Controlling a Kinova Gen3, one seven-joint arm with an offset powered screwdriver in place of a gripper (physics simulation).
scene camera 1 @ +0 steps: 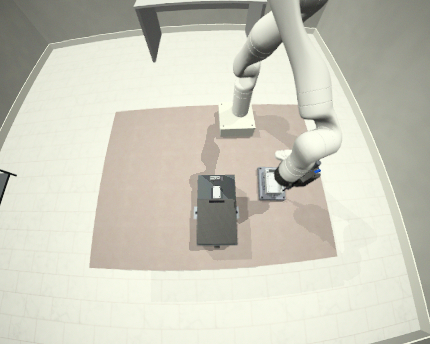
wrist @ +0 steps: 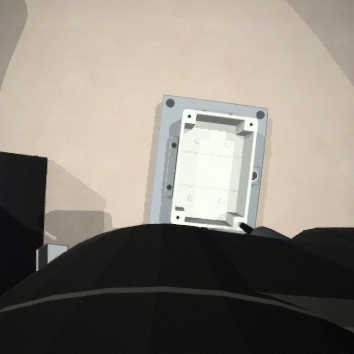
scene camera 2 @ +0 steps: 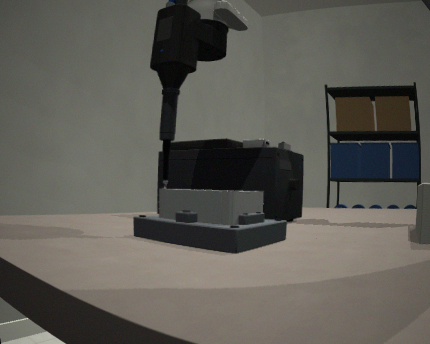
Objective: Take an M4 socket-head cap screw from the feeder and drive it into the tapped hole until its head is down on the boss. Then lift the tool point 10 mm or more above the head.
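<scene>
The screwdriver (scene camera 2: 165, 180) (wrist: 244, 227) points down, its black bit at one corner of the open white housing (scene camera 1: 273, 183) (scene camera 2: 197, 204) (wrist: 207, 170). A small silver screw (scene camera 2: 165, 184) shows at the bit's tip, its visible part just above the housing's top edge. How far its shank is in the hole cannot be seen. In the wrist view the bit covers the lower right corner boss and its hole; the other three corners show dark holes. The black screw feeder (scene camera 1: 217, 222) (scene camera 2: 232, 172) (wrist: 22, 200) stands apart from the housing.
The housing sits in a grey fixture plate (scene camera 1: 261, 197) (scene camera 2: 182, 237) (wrist: 158, 195) with side clamps and dark bolts. The arm's base (scene camera 1: 237, 132) stands behind. A shelf rack (scene camera 2: 371, 135) with boxes stands in the background, and a grey table (scene camera 1: 200, 5) is at the far wall.
</scene>
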